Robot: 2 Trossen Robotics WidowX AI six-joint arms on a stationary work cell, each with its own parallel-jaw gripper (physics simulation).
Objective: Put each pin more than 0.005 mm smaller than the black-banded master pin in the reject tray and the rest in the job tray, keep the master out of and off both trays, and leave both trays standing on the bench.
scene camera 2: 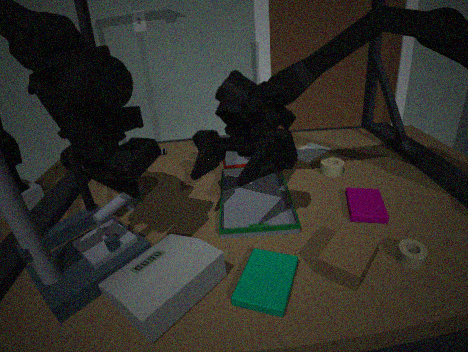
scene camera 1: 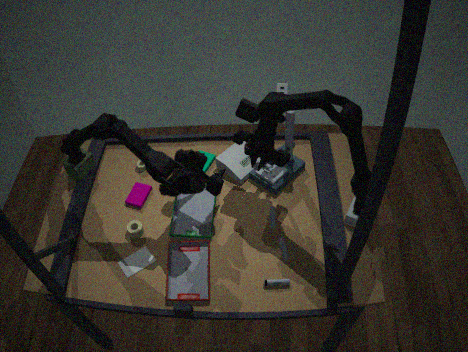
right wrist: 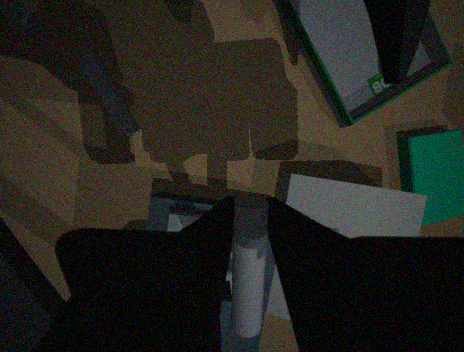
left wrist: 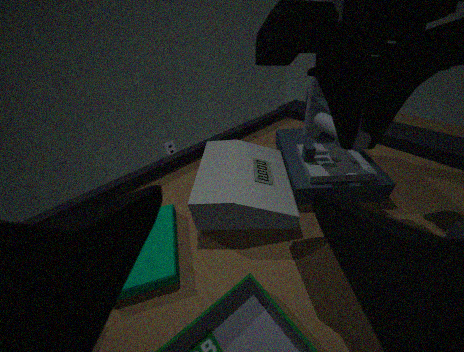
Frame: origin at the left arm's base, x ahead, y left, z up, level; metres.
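Where they show: left gripper, fingertip midpoint: (scene camera 2: 213, 181) (scene camera 1: 214, 162) (left wrist: 239, 196); right gripper, fingertip midpoint: (scene camera 2: 133, 195) (scene camera 1: 255, 168) (right wrist: 249, 204) (left wrist: 356, 148); left arm's base at its link origin: (scene camera 1: 76, 158).
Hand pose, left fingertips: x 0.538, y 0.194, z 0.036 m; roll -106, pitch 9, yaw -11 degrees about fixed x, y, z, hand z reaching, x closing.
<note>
Each offset is from my left fingertips to the top centre of the thing. "*": to the spot under its first point.
My right gripper (scene camera 1: 267, 164) (left wrist: 356, 148) (right wrist: 249, 204) is shut on a grey pin {0.128 m ahead, 0.086 m left, 0.005 m down} (scene camera 2: 112, 207) (right wrist: 248, 290) over the blue-grey gauge (scene camera 1: 280, 182) (scene camera 2: 65, 305) (left wrist: 345, 192); a black band cannot be made out. My left gripper (scene camera 1: 210, 188) (scene camera 2: 218, 176) (left wrist: 239, 196) is open and empty above the green-rimmed job tray {0.010 m back, 0.133 m right, 0.096 m down} (scene camera 1: 205, 236) (scene camera 2: 265, 228) (right wrist: 327, 86). The red-rimmed reject tray {0.102 m ahead, 0.345 m right, 0.097 m down} (scene camera 1: 188, 297) (scene camera 2: 235, 165) stands below it in scene camera 1. A pin {0.356 m ahead, 0.257 m right, 0.097 m down} (scene camera 1: 277, 284) lies at lower right. Two slim blue-grey pieces {0.233 m ahead, 0.044 m right, 0.097 m down} (scene camera 1: 272, 216) {0.319 m ahead, 0.137 m right, 0.097 m down} (scene camera 1: 284, 248) lie in shadow. Both trays stand on the bench.
The grey display box {* 0.001 m back, 0.144 m left, 0.065 m down} (scene camera 2: 165, 280) (left wrist: 240, 180) stands beside the gauge. A green block {0.105 m back, 0.061 m left, 0.099 m down} (scene camera 2: 267, 282) (left wrist: 160, 255) (right wrist: 440, 170), brown block {0.207 m back, 0.013 m right, 0.083 m down} (scene camera 2: 350, 255), magenta block {0.225 m back, 0.175 m right, 0.100 m down} (scene camera 1: 138, 195) (scene camera 2: 367, 205), two tape rolls {0.141 m back, 0.303 m right, 0.088 m down} (scene camera 1: 135, 228) {0.302 m back, 0.052 m right, 0.094 m down} (scene camera 1: 140, 165) and white card {0.067 m back, 0.403 m right, 0.114 m down} (scene camera 1: 135, 262) lie around the bench.
</note>
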